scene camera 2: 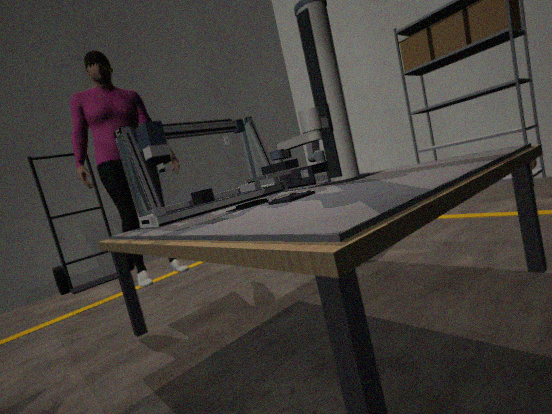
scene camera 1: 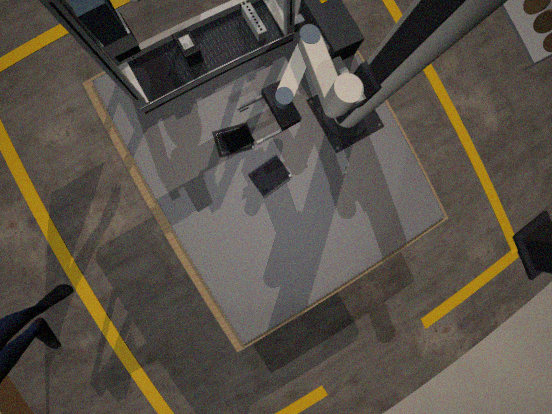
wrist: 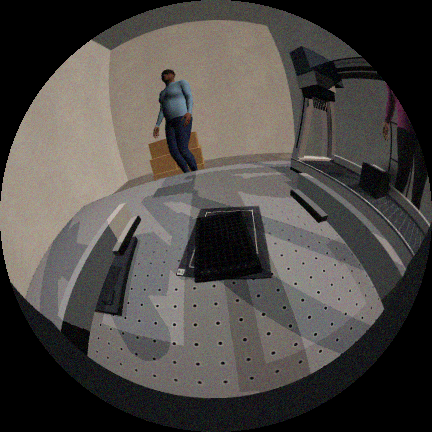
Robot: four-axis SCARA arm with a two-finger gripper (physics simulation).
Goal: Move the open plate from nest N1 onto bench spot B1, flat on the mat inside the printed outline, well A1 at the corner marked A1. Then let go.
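Frame: origin at the arm's base, x down, y ahead, z right, level; centimetres.
Seen in the pictures: gripper, fingertip midpoint: [scene camera 2: 255, 179] [scene camera 1: 247, 126] [wrist: 212, 194]; arm's base, link origin: [scene camera 1: 345, 114].
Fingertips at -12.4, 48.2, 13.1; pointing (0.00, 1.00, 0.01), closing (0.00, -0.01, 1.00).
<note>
Pixels of each thing's top centre, then the offset from my fingertips to it, as dx, dy, dz. "*": a spot on its surface instead. Level surfaces: height alone.
- open plate, top centre: [wrist: 221, 236] [scene camera 2: 251, 202] [scene camera 1: 238, 138] +9.5, +5.1, +0.3
- dark mat, surface height: dx +10.9
- A1 tag, surface spot: [wrist: 180, 272] * +10.9, +0.6, -6.2
- dark flat square, surface spot: [scene camera 1: 270, 176] * +9.9, +0.7, -22.4
- dark flat piece, surface spot: [wrist: 117, 280] * +9.9, -1.4, -16.6
- dark box, surface spot: [scene camera 1: 336, 27] * -0.4, -58.7, +22.0
The open plate [scene camera 1: 241, 137] [wrist: 227, 245] is black and rests on the dark mat [scene camera 1: 219, 149] [wrist: 265, 264]. In the wrist view it sits off-centre: white outline shows beyond its far end and at both sides, while its near end covers the near line and reaches slightly past the mat's near edge. It looks slightly turned. The A1 tag [wrist: 180, 272] is by its near left corner; well letters are unreadable. My gripper [scene camera 1: 248, 126] [wrist: 212, 194] is open, its fingers wide apart and clear of the plate, raised above it. Nest N1 cannot be told for certain.
A dark flat square [scene camera 1: 270, 176] lies beside the mat, and a dark flat piece [wrist: 117, 280] shows left of the fingers. A gantry machine [scene camera 1: 220, 84] [scene camera 2: 150, 220] stands behind the mat. A dark box [scene camera 1: 336, 27] stands near the arm. Two people stand beyond the table.
</note>
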